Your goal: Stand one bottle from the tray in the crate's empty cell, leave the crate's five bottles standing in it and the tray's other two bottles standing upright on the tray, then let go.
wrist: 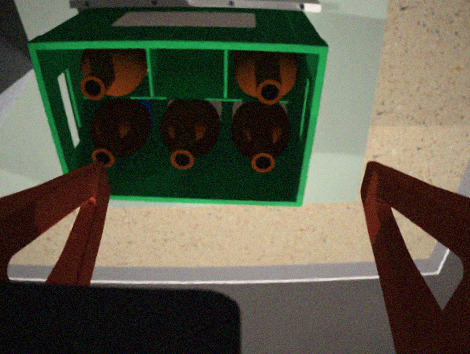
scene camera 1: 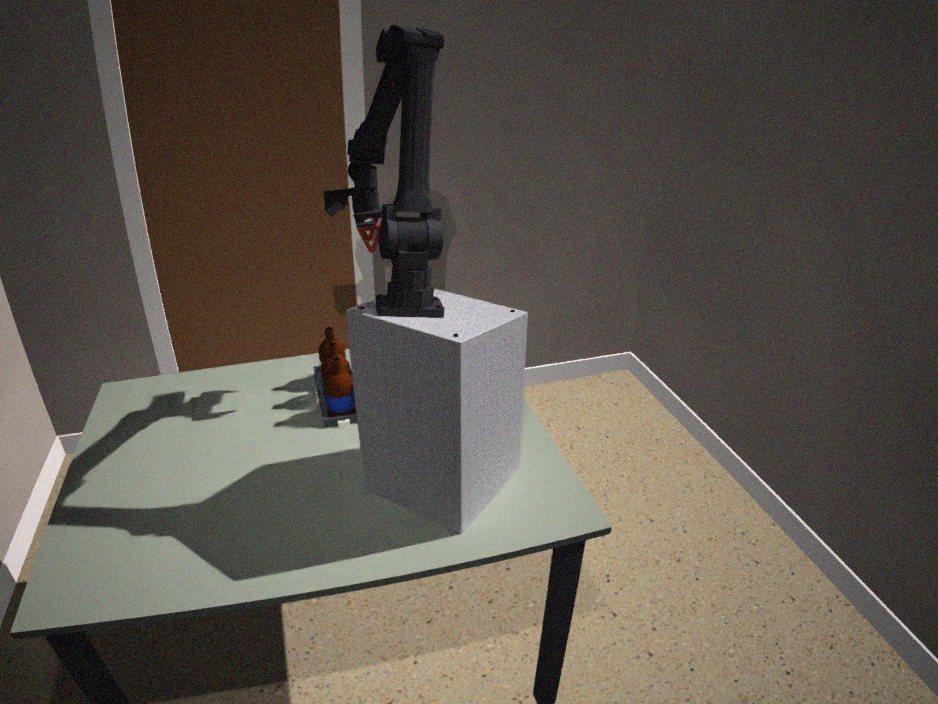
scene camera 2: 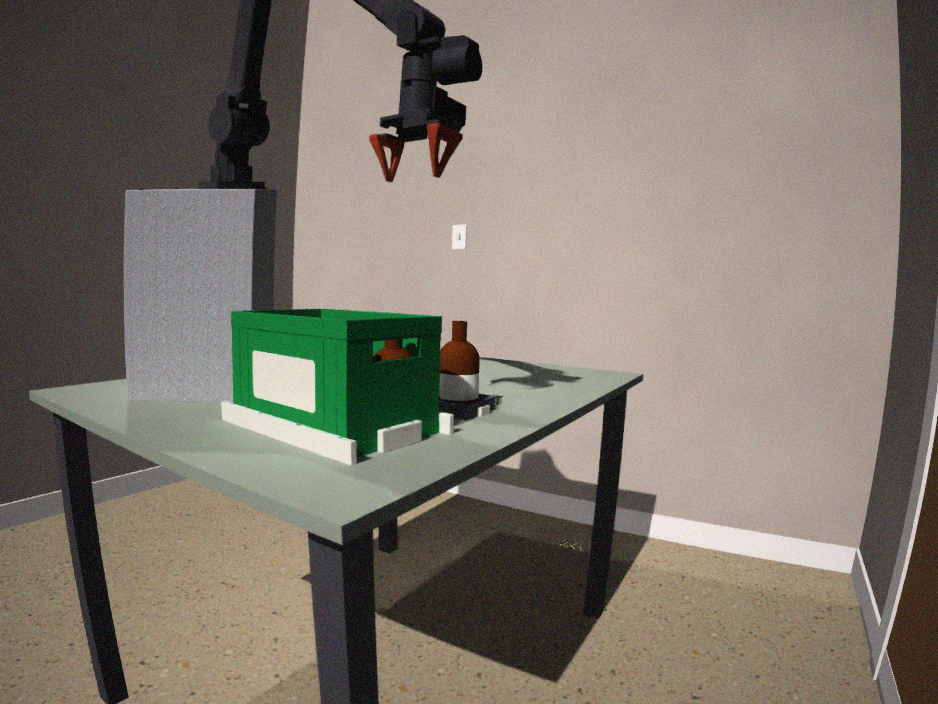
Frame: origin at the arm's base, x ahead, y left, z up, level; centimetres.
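Seen in the pictures: gripper, between the fingertips: (wrist: 235, 175) (scene camera 1: 370, 246) (scene camera 2: 412, 179); arm's base, origin of its link: (scene camera 1: 408, 310) (scene camera 2: 231, 188).
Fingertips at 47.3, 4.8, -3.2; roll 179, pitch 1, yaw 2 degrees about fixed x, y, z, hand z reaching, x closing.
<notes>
Pixels of each thing's middle, then the offset from my fingertips to it, as dx, dy, dz. "spot": a spot on its surface instead. Level surfaces: height alone.
- green crate, middle of its body: (wrist: 189, 96) (scene camera 2: 331, 371) -5.8, -10.5, -29.8
- upper middle cell, a spot on its surface: (wrist: 187, 75) spot: -6.9, -10.4, -36.4
- blue label, a spot on its surface: (scene camera 1: 339, 386) spot: -20.1, +10.7, -28.3
- white label, a spot on its surface: (scene camera 2: 459, 363) spot: +3.1, +9.8, -29.5
- table, height of its surface: dz -38.6
The green crate (scene camera 2: 291, 325) (wrist: 180, 201) stands on the table. In the wrist view its five brown bottles stand upright: two in the upper row at the left (wrist: 120, 75) and right (wrist: 266, 70), three in the lower row. The upper middle cell (wrist: 187, 75) is empty. The tray (scene camera 1: 333, 421) (scene camera 2: 488, 405) stands beside the crate and bears upright brown bottles, one with a blue label (scene camera 1: 339, 386) and one with a white label (scene camera 2: 459, 363); the third cannot be told apart surely. My gripper (scene camera 2: 412, 179) (wrist: 235, 175) is open and empty, high above the crate and tray.
A grey pedestal (scene camera 1: 409, 409) (scene camera 2: 189, 287) carries the arm and hides the crate and part of the tray in scene camera 1. White blocks (scene camera 2: 287, 431) (scene camera 2: 399, 435) stand on the table (scene camera 1: 227, 492) (scene camera 2: 424, 469) along the crate's foot.
</notes>
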